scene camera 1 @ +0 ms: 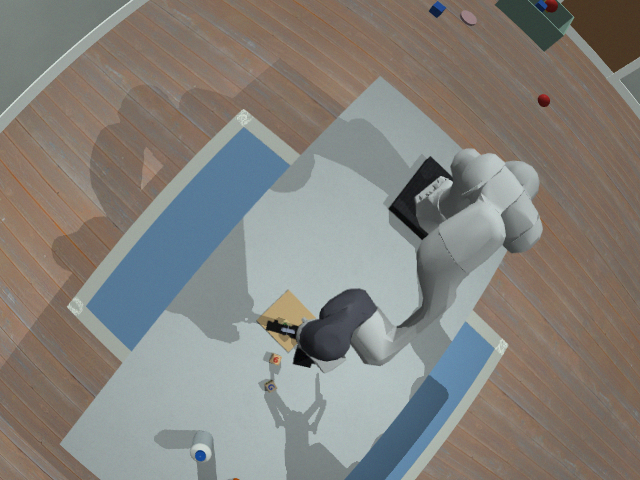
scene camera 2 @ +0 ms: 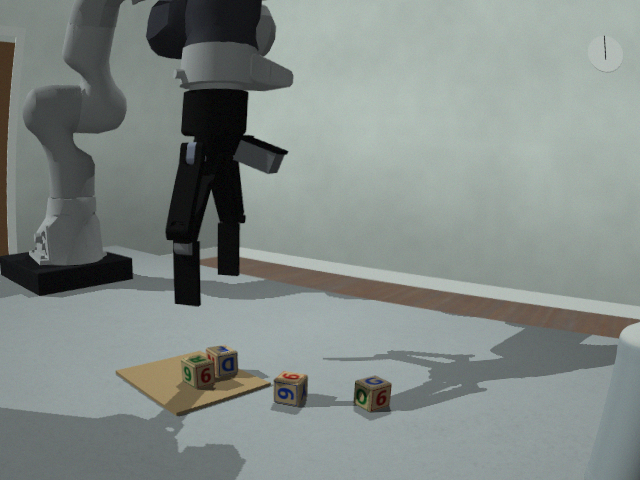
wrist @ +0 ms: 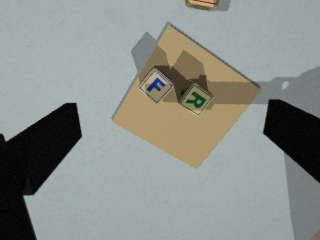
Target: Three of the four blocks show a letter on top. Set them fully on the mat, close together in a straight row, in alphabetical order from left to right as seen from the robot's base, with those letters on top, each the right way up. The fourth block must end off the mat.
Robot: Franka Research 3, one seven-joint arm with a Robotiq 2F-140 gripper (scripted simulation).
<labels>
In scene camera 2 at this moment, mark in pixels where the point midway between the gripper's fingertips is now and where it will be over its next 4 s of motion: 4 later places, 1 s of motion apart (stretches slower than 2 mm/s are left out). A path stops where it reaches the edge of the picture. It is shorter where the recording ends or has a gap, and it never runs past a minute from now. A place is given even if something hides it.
My gripper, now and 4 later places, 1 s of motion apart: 210,288; 206,289; 202,291; 199,291; 195,291
</labels>
